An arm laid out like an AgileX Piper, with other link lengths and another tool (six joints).
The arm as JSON. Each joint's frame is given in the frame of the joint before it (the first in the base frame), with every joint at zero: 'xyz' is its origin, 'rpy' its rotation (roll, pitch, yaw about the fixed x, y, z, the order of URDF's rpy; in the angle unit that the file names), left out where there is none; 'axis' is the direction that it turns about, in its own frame. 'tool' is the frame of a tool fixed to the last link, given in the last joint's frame.
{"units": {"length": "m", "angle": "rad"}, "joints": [
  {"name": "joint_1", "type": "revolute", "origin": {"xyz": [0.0, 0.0, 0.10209], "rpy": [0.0, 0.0, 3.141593]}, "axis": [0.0, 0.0, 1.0]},
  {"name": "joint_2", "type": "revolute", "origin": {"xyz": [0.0, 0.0, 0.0], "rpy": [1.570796, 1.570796, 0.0]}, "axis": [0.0, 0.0, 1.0]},
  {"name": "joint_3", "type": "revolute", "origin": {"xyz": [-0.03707, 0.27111, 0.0], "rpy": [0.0, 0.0, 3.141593]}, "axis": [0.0, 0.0, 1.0]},
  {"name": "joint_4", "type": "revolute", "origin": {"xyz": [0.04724, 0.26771, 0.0], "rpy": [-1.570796, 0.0, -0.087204]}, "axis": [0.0, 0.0, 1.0]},
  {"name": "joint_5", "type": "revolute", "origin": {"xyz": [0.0, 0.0, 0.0], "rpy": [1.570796, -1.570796, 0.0]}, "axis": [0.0, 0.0, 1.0]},
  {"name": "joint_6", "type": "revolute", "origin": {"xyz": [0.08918, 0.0, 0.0], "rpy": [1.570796, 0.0, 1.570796]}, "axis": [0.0, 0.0, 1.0]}
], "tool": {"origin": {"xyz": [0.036, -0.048, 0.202], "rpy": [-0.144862, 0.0, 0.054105]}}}
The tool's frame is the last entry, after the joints.
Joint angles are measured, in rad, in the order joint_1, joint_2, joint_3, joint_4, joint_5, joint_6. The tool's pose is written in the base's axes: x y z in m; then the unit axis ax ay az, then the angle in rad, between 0 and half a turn. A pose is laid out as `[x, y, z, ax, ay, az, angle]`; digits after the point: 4 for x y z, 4 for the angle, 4 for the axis.
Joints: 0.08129 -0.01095 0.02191 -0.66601 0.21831 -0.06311
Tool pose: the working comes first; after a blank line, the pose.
Where each joint sits with the arm in this pose, in the base's axes (m; each line is computed from the numbers above, not from the rounded line before):
joint_1: 0.0000 0.0000 0.1021
joint_2: 0.0000 0.0000 0.1021
joint_3: -0.2706 -0.0220 0.1362
joint_4: -0.0033 -0.0003 0.1805
joint_5: -0.0033 -0.0003 0.1805
joint_6: 0.0854 -0.0050 0.1720
the tool: 0.2835 -0.0755 0.1579

[0.2835, -0.0755, 0.1579, -0.3428, 0.9088, -0.2378, 1.8290]
